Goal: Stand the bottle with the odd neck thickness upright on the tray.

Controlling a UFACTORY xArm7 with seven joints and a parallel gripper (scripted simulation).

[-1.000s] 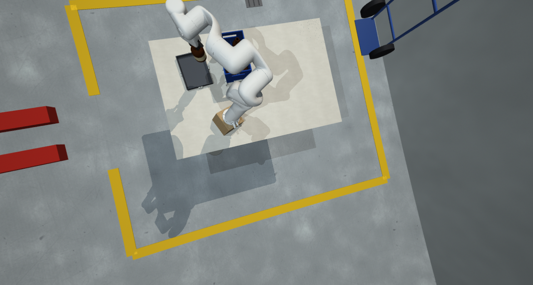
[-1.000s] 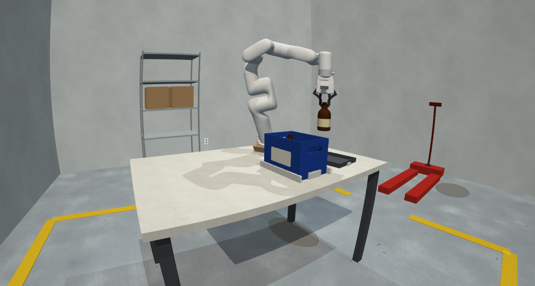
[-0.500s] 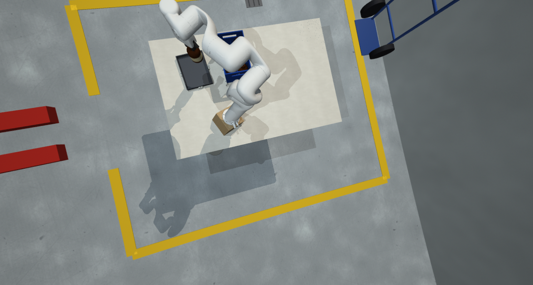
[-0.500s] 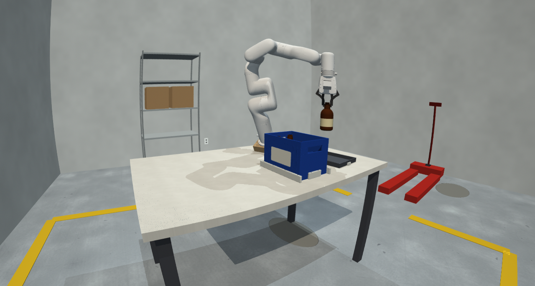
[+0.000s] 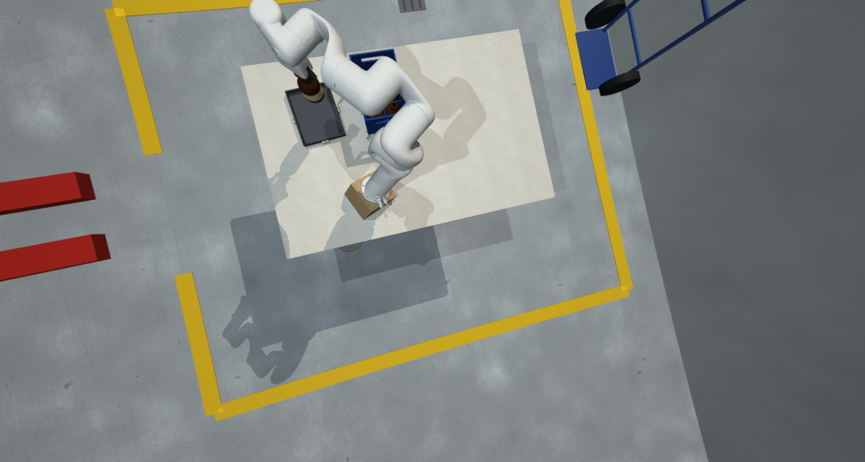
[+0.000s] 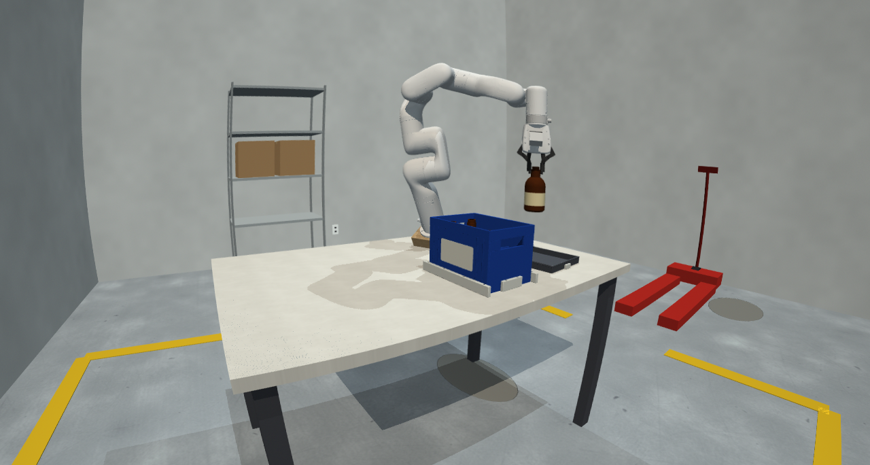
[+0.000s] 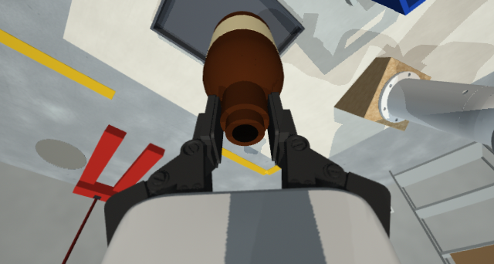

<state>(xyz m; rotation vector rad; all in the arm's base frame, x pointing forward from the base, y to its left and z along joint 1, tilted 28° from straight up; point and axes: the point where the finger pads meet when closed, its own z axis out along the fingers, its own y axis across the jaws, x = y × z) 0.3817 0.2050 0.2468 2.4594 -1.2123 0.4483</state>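
Now: hand 10 mm short of the dark grey tray, 40 mm to the right of it and 320 mm above it. The rest, counted from my hand: blue crate: 30 mm behind, 250 mm to the right, 250 mm below.
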